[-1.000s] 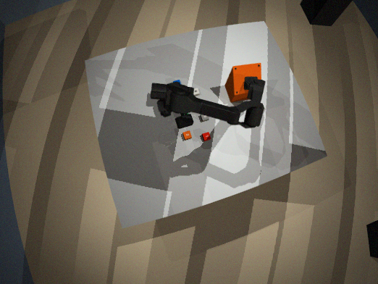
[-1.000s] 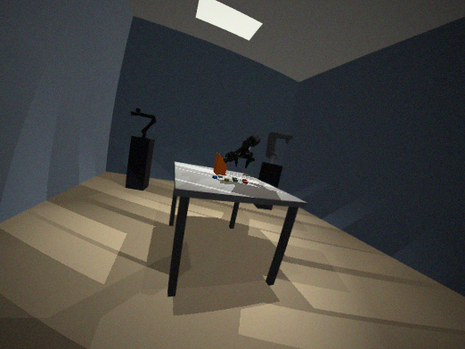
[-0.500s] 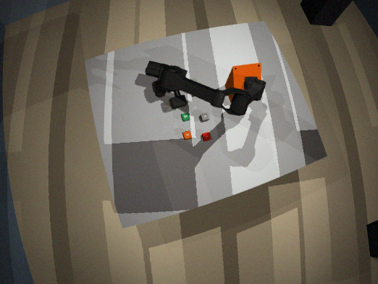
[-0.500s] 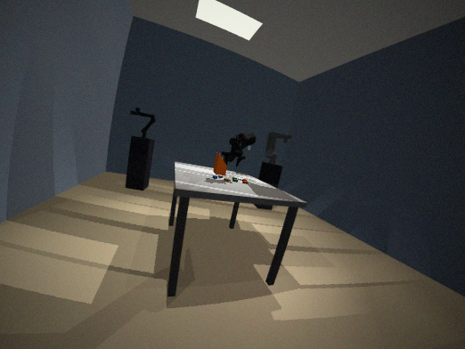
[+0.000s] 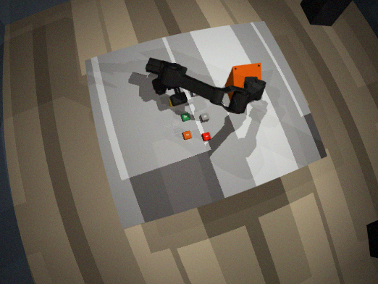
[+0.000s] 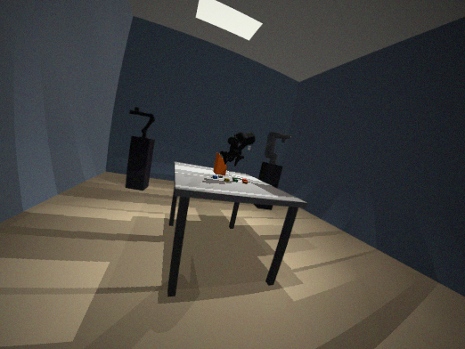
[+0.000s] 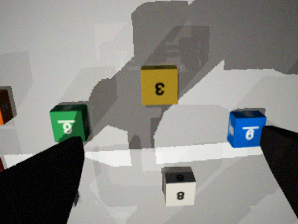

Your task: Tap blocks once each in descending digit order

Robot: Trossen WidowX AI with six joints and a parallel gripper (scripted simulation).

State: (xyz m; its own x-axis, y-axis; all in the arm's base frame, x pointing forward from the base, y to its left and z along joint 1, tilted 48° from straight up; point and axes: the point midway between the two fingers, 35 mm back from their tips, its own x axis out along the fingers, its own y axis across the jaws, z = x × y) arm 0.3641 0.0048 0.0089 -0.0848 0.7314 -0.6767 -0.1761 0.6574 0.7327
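The blue block is 12 cm below my gripper tip, 10 cm to the right of it and 4 cm behind it. Round my gripper tip: yellow block (12 cm below); then white block (12 cm below, 12 cm behind, 4 cm to the right); then green block (12 cm below, 8 cm to the left, 5 cm behind).
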